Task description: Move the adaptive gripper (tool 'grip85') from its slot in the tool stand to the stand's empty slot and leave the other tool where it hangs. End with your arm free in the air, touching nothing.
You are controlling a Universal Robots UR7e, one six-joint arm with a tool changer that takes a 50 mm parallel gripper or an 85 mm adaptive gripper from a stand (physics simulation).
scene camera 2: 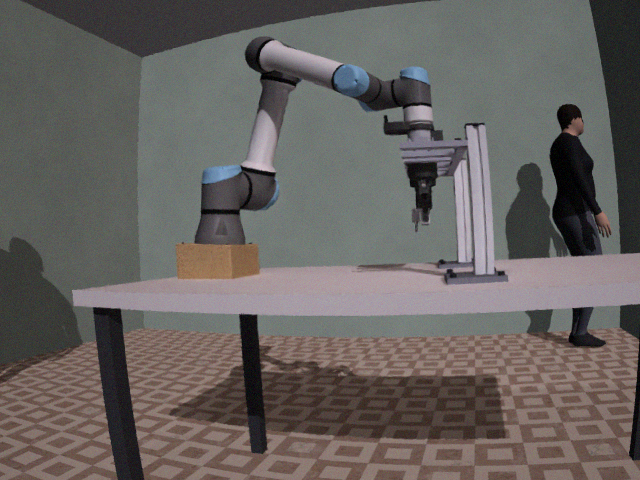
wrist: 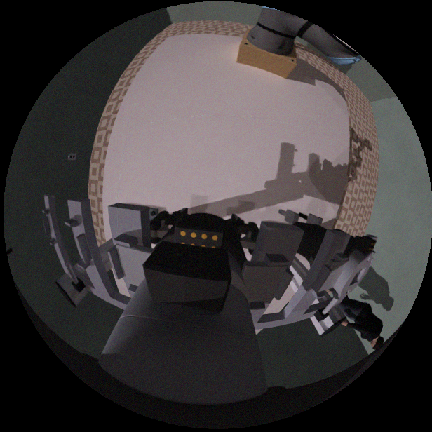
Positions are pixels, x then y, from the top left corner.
adaptive gripper: scene camera 2 422, 172; wrist 257, 280
